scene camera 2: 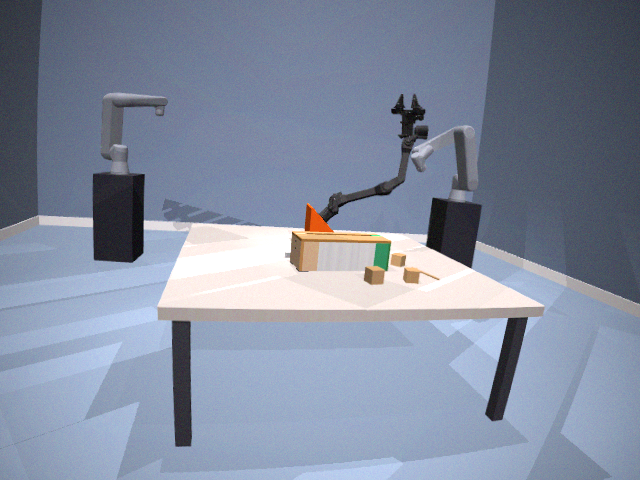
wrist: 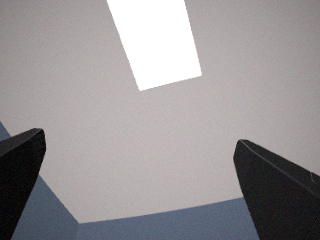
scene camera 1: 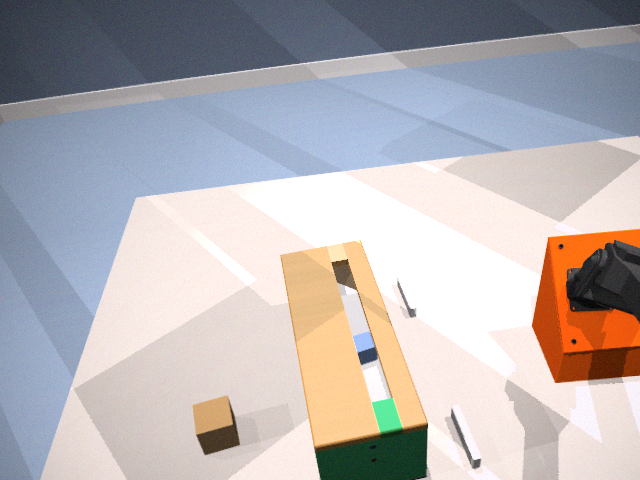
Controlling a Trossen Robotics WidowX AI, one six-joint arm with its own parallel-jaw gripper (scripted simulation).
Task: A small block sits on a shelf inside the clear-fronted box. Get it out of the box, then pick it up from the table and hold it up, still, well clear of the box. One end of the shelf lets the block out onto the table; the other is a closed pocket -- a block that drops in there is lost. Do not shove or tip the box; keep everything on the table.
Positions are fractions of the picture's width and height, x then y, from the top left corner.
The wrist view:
my gripper: 0.44,0.60
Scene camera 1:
tan cube: 0.34,0.89
